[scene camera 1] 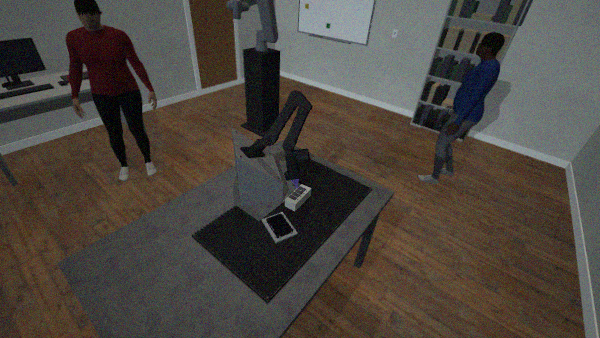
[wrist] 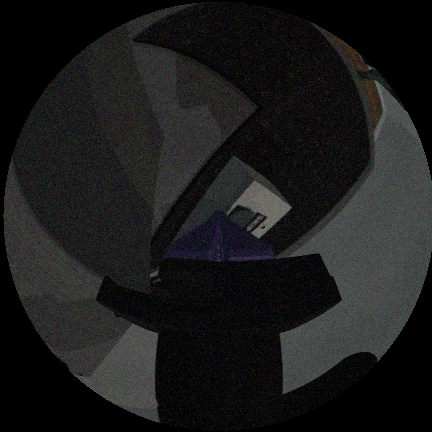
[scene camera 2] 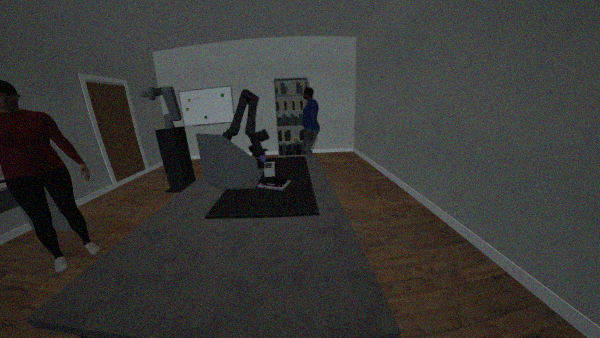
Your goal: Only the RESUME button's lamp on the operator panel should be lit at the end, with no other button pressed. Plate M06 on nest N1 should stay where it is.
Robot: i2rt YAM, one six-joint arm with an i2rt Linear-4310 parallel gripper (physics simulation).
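Frame: origin at the arm's base, x ahead, y left, z up, level; centimetres.
Seen in the pictures: gripper, fingertip midpoint: [scene camera 1: 297,187] [wrist: 218,216] [scene camera 2: 264,164]; arm's base, link origin: [scene camera 1: 253,152] [scene camera 2: 223,144].
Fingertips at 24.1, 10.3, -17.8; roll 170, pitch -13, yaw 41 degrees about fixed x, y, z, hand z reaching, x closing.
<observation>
Offsets run from my fingertips to a thing's middle, as dx, dy, dz. Level surfaces: height alone.
The operator panel, a small white box {+3.9, -3.4, -2.3} [scene camera 1: 291,204] [scene camera 2: 269,166] [wrist: 272,202], stands on the black mat with a row of dark buttons on top. In the wrist view one dark button {+1.7, +0.9, +0.1} [wrist: 241,215] and a label beside it show; the label is too dark to read. The other buttons are hidden there. I see no lit lamp on what shows. My gripper [scene camera 1: 295,183] [scene camera 2: 262,159] [wrist: 218,216] is shut and empty, its purple fingertips low at the panel's far end; contact cannot be told. A flat white-rimmed piece with a dark face {+9.1, -25.3, -3.2} [scene camera 1: 279,226] [scene camera 2: 274,184] lies nearby; M06 and N1 cannot be read.
A large grey angular housing [scene camera 1: 257,185] [scene camera 2: 225,162] stands close beside the panel and my arm. The black mat {dz -5.1} [scene camera 1: 260,270] [scene camera 2: 265,207] lies on the grey table {dz -6.4} [scene camera 1: 135,240] [scene camera 2: 215,270]. Two people [scene camera 1: 102,60] [scene camera 1: 475,92] stand away from the table.
</observation>
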